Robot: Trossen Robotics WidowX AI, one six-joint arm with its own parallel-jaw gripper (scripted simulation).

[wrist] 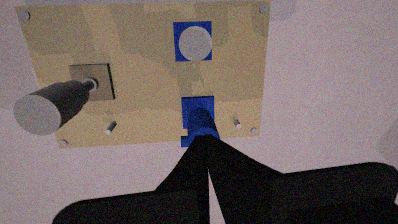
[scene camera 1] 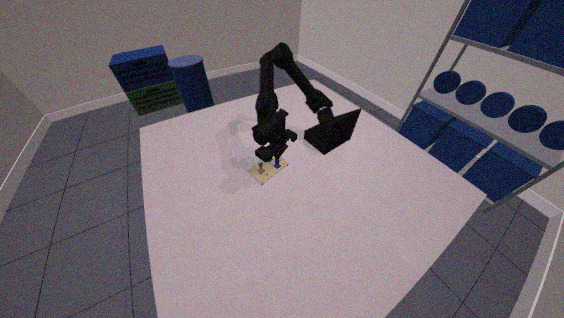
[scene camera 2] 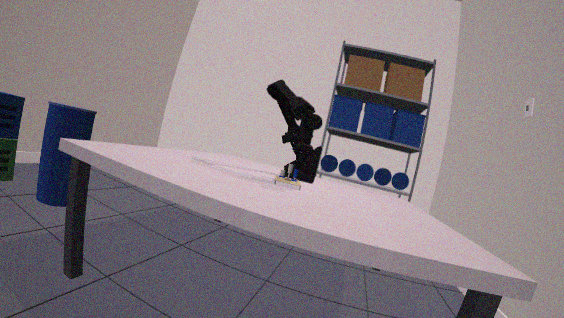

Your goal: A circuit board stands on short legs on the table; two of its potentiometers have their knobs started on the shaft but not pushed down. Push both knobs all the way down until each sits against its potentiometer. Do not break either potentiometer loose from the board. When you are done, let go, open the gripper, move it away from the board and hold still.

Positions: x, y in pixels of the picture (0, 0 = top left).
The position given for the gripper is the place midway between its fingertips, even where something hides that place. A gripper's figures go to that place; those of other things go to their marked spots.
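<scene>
The gripper (wrist: 203, 142) is 120 mm from the lens, and there's a grey knob (wrist: 42, 112) that's 110 mm from the lens.
</scene>
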